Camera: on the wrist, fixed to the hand. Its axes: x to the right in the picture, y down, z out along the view.
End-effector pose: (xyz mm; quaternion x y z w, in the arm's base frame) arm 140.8 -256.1 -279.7 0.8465 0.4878 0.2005 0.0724
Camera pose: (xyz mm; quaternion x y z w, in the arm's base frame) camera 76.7 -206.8 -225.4 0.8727 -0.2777 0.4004 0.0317
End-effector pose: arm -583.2 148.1 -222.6 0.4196 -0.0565 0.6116 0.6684
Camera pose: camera -556.6 221.2 -281.2 0.0271 -0.3710 0.9180 0.1378
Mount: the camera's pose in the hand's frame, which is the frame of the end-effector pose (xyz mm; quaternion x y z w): 28.3 -59.1 -72.0 -0.2147 0.1284 0.6834 0.6858
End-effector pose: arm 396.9 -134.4 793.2 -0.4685 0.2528 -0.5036 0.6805
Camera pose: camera 322.0 -191.3 818.3 -0.2300 0.6890 0.1138 0.6778
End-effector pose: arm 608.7 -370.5 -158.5 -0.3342 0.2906 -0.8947 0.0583
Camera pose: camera 546.7 -295.6 -153.3 0.0718 0.6273 -0.5543 0.5424
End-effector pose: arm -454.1 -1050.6 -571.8 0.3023 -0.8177 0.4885 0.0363
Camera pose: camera -462.8 -1024.6 -478.4 0.4220 0.8676 -0.2231 0.1391
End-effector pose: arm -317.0 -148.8 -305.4 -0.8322 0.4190 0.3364 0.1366
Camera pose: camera -226.3 -166.5 -274.7 0.3569 -0.8014 -0.3072 0.3687
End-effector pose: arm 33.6 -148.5 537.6 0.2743 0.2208 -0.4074 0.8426
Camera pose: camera -8.7 -148.9 449.9 0.2104 0.1596 0.3791 0.8869
